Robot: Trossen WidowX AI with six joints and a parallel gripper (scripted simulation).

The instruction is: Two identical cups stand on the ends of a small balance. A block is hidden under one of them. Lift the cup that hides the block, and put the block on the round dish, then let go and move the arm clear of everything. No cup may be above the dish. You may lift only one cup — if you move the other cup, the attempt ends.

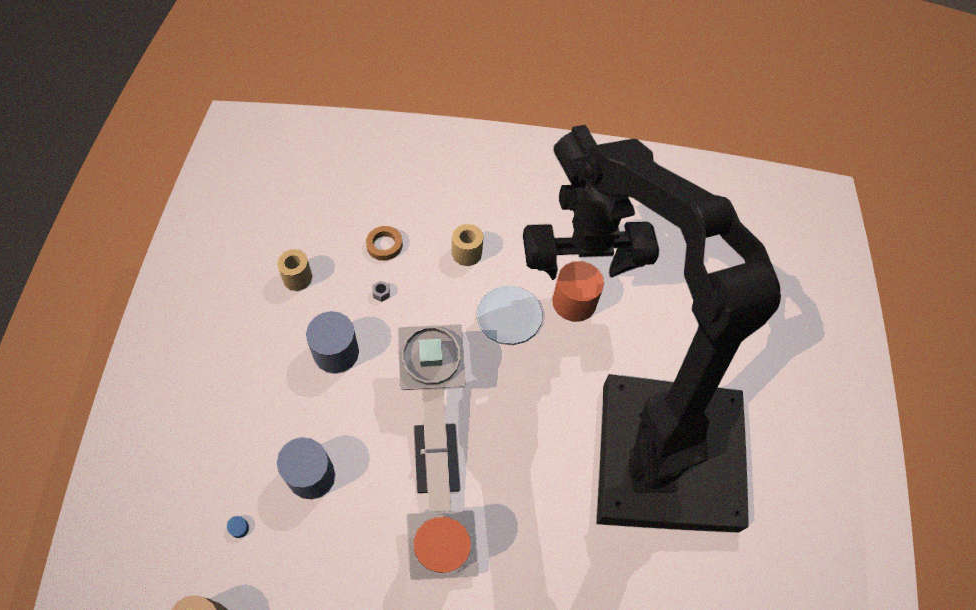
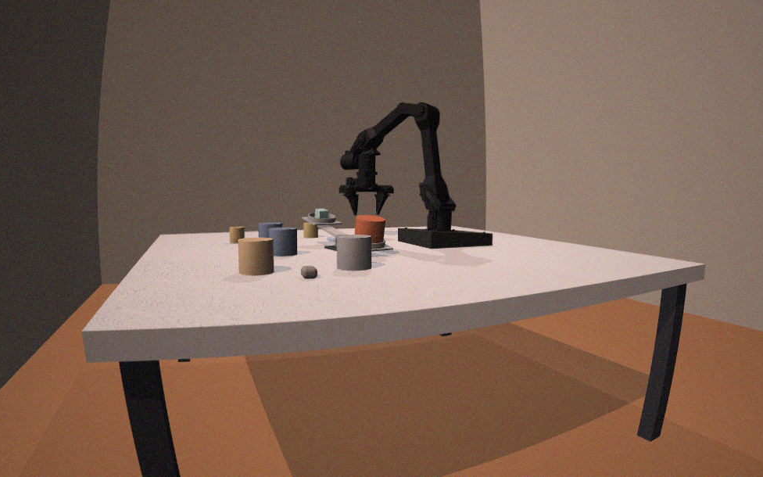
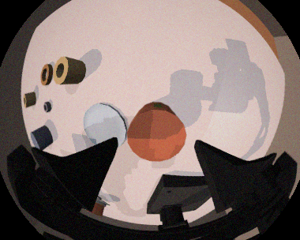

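My gripper tip is now 22 cm short of the green block, 14 cm to the right of it and 1 cm below it. Also, from my gripper tip: hex nut 30 cm ahead, 7 cm below; pale blue round dish 10 cm ahead, 7 cm below, 3 cm to the left; balance beam 27 cm to the left, 21 cm ahead, 4 cm below.
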